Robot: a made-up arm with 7 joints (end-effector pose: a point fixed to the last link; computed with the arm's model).
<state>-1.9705 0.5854 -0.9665 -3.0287 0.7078 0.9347 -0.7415</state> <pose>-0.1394 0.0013 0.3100 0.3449 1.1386 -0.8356</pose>
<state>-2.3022 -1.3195 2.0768 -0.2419 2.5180 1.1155 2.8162</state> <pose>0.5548 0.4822 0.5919 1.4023 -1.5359 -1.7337</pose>
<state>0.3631 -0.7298 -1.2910 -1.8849 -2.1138 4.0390 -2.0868</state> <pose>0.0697 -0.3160 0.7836 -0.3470 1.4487 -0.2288</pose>
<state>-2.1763 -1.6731 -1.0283 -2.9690 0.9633 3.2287 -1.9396</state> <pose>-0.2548 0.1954 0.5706 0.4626 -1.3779 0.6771</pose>
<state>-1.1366 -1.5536 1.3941 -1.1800 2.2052 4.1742 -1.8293</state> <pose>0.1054 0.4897 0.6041 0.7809 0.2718 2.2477</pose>
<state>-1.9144 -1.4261 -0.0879 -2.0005 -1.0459 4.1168 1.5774</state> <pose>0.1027 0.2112 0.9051 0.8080 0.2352 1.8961</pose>
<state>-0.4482 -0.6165 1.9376 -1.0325 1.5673 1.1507 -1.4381</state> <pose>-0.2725 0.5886 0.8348 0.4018 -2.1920 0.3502</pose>
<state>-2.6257 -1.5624 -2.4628 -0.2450 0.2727 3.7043 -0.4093</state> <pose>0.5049 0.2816 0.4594 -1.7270 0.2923 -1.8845</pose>
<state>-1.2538 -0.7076 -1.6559 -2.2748 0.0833 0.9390 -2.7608</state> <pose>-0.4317 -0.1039 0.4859 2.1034 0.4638 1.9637</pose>
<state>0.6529 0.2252 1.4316 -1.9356 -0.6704 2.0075 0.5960</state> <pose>-0.2646 0.5093 0.7141 1.9580 2.3477 0.6125</pose>
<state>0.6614 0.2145 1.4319 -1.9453 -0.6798 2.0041 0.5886</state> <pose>-0.2715 0.5042 0.7105 1.9177 2.3555 0.6327</pose>
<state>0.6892 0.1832 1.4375 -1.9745 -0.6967 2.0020 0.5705</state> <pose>-0.2946 0.4868 0.7008 1.8073 2.3869 0.6802</pose>
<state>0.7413 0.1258 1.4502 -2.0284 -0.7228 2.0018 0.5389</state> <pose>-0.3342 0.4518 0.6822 1.6079 2.4359 0.7604</pose>
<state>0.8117 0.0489 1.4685 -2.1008 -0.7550 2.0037 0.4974</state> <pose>-0.3793 0.4010 0.6551 1.3437 2.4767 0.8607</pose>
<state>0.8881 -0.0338 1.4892 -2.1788 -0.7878 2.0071 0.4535</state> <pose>-0.4166 0.3435 0.6233 1.0652 2.4886 0.9613</pose>
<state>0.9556 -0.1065 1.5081 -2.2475 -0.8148 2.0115 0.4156</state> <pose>-0.4395 0.2922 0.5938 0.8289 2.4734 1.0430</pose>
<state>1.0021 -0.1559 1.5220 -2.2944 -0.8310 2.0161 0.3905</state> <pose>-0.4503 0.2573 0.5732 0.6738 2.4519 1.0943</pose>
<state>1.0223 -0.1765 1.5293 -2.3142 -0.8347 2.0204 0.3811</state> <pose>-0.4542 0.2419 0.5646 0.6112 2.4441 1.1132</pose>
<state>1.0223 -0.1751 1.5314 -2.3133 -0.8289 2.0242 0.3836</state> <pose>-0.4551 0.2411 0.5653 0.6169 2.4522 1.1084</pose>
